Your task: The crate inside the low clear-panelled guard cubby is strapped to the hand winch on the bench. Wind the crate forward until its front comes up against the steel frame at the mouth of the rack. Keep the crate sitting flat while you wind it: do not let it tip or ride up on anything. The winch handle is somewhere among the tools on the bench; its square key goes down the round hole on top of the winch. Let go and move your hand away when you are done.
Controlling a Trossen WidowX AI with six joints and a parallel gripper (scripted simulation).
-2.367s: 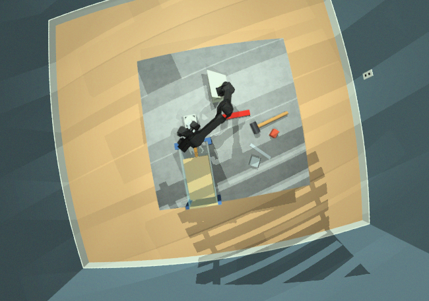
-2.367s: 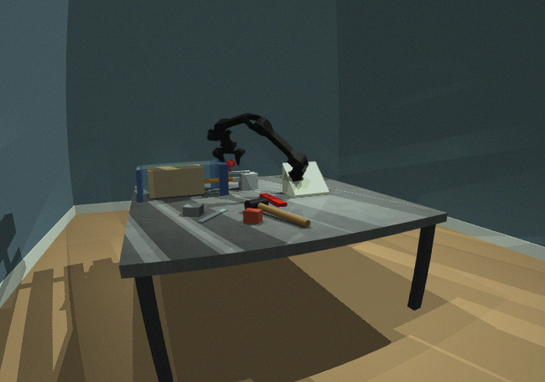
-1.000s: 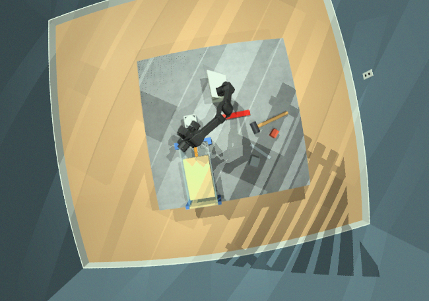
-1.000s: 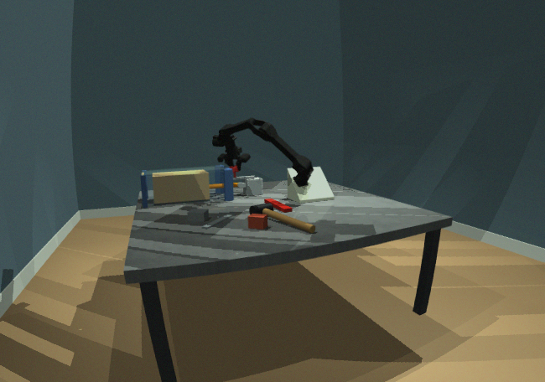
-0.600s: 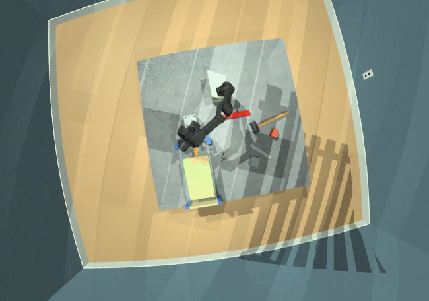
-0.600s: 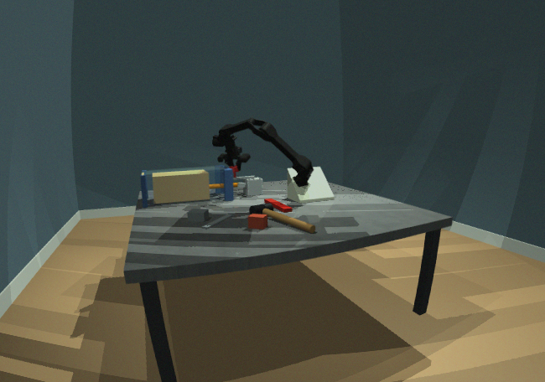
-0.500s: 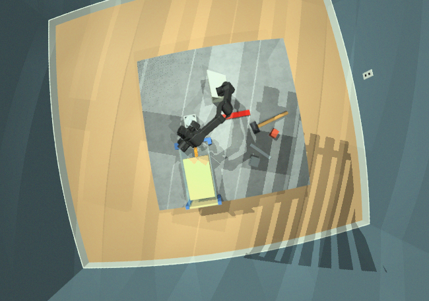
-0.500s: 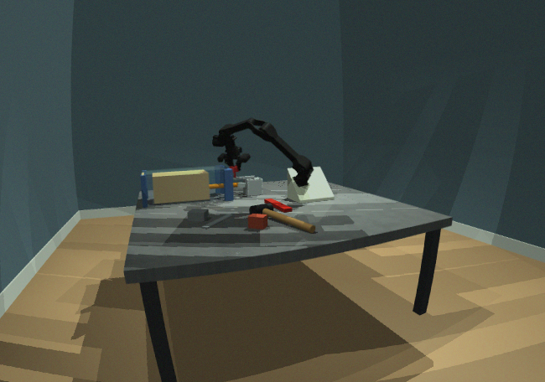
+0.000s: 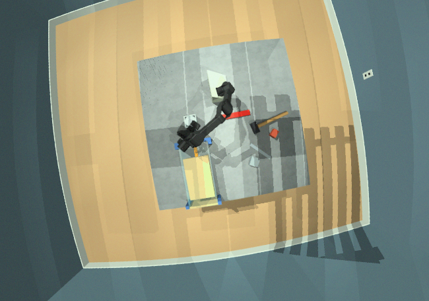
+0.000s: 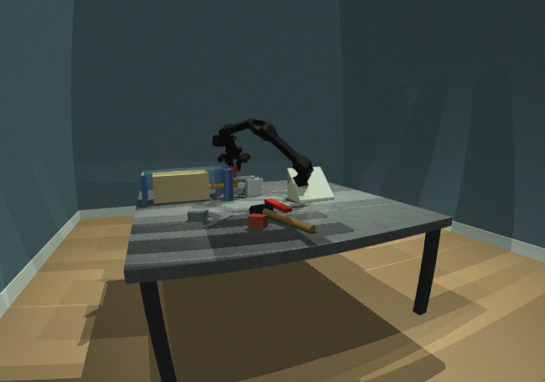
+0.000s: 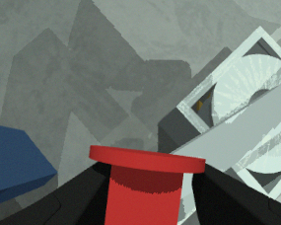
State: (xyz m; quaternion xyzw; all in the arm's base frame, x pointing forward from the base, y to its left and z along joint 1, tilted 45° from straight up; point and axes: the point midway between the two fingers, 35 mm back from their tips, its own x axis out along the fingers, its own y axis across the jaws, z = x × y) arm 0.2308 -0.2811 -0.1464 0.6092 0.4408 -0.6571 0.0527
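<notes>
The red spool-shaped handle grip is 2 cm ahead of my gripper tip and 1 cm to the left of it. Also, from my gripper tip: clear-panelled cubby (32 cm ahead, 2 cm below, 1 cm to the right); winch handle (3 cm below, 2 cm to the left, 2 cm behind); grey winch (10 cm below, 9 cm behind, 4 cm to the left).
</notes>
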